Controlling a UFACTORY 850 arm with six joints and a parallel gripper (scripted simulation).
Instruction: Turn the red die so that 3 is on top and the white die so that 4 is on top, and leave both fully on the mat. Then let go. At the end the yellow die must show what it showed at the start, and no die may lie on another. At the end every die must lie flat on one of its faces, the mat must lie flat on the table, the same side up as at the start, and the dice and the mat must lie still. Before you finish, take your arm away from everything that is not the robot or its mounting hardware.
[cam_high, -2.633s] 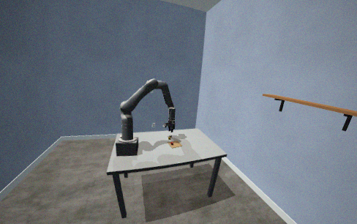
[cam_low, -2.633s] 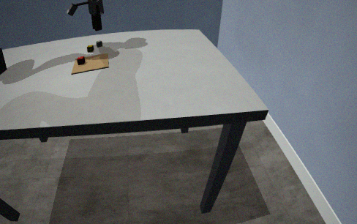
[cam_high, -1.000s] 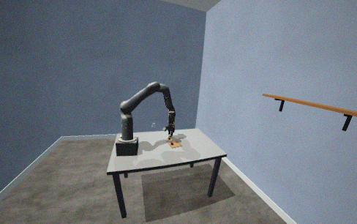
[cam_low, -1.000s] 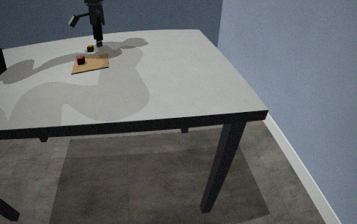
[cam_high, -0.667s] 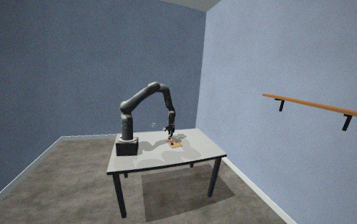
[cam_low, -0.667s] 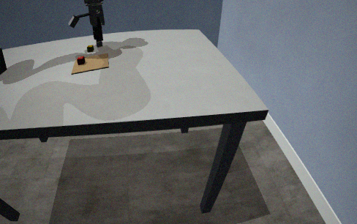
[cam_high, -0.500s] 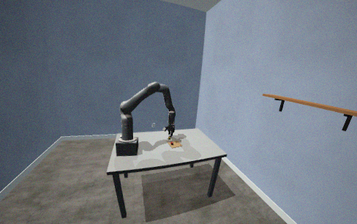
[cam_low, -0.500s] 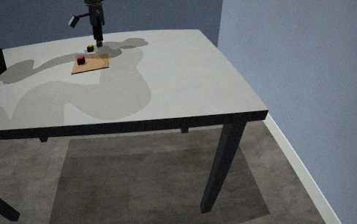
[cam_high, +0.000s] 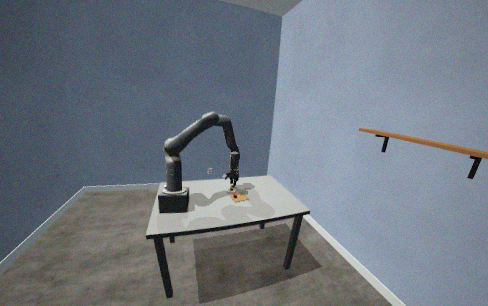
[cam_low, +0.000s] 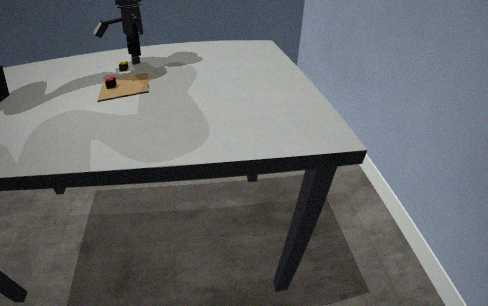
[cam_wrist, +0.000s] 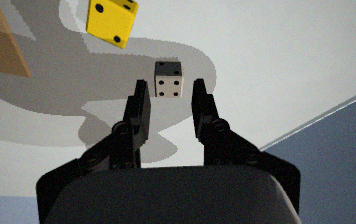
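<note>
Now: the white die 40 mm below my hand. Round my hand: tan mat 190 mm to the right, 50 mm below, 40 mm ahead; red die 200 mm to the right, 30 mm below; yellow die 60 mm to the right, 40 mm below, 20 mm behind.
</note>
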